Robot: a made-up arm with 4 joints.
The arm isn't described. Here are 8 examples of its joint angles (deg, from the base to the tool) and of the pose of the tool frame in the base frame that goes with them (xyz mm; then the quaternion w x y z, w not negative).
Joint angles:
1: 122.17 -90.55 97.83 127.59
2: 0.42 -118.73 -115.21 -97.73
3: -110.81 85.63 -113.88 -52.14
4: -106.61 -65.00 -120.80 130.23
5: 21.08 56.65 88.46 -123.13
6: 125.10 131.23 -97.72 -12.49
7: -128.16 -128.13 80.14 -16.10
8: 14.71 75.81 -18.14 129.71
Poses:
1: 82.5 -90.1 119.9 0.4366 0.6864 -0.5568 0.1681
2: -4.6 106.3 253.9 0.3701 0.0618 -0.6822 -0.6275
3: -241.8 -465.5 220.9 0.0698 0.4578 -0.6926 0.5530
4: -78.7 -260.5 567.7 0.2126 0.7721 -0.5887 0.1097
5: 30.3 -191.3 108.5 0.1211 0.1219 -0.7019 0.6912
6: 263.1 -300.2 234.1 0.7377 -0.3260 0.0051 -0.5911
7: 25.4 406.2 -149.4 0.2931 0.7414 0.6010 0.0568
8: 133.0 32.1 486.9 0.3370 -0.5397 -0.7092 -0.3038
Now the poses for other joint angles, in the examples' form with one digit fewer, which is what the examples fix.
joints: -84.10 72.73 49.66 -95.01
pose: 65 -286 81 0.704 0.535 0.317 -0.342
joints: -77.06 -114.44 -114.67 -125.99
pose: -167 -23 187 0.027 0.536 -0.765 -0.356
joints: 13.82 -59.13 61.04 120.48
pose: -15 109 338 0.246 0.220 -0.751 0.572
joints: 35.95 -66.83 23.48 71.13
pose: 455 278 390 0.745 0.333 -0.354 0.457
